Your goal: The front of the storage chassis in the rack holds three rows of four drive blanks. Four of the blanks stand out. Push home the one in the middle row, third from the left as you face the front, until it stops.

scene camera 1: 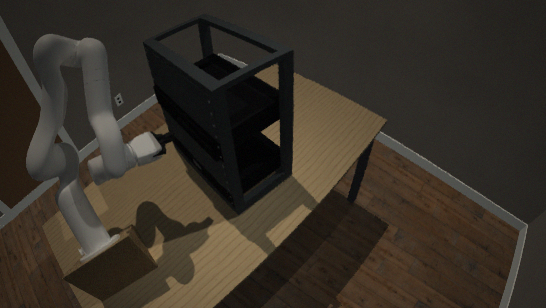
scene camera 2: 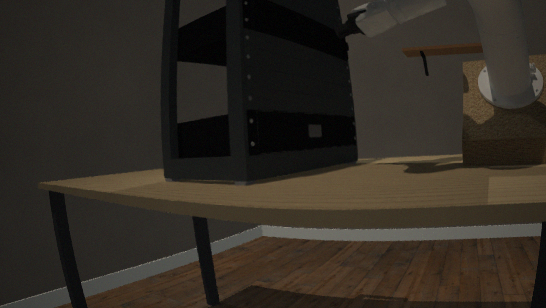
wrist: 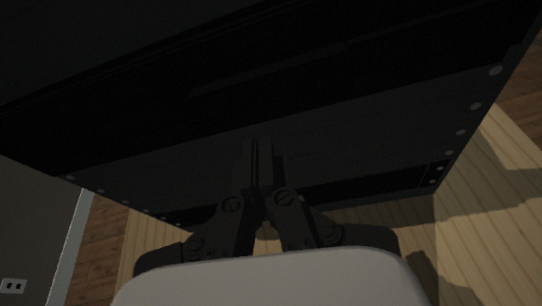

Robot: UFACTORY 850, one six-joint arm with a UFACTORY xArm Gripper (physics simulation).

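The storage chassis (scene camera 1: 192,127) (scene camera 2: 300,27) (wrist: 125,120) is a near-black band across the front of the dark rack (scene camera 1: 286,110) (scene camera 2: 237,100). Its front is too dark to tell the rows and single drive blanks apart. In the wrist view a faint raised edge (wrist: 270,71) runs along the chassis front, where some parts stand out. The middle-row, third-from-left blank cannot be picked out. My gripper (scene camera 1: 171,136) (scene camera 2: 341,34) (wrist: 261,154) is shut and empty. Its tips are close to the rack front, and in the wrist view they show against the grey panel (wrist: 345,130) below the chassis. Contact cannot be told.
A lower black unit with a pale label (scene camera 2: 315,131) sits at the rack's bottom. The rack stands on a wooden table (scene camera 1: 340,110) (scene camera 2: 400,197) (wrist: 490,187). The arm's base is on a wooden block (scene camera 1: 115,272) (scene camera 2: 500,151). A wall shelf (scene camera 2: 440,49) shows behind.
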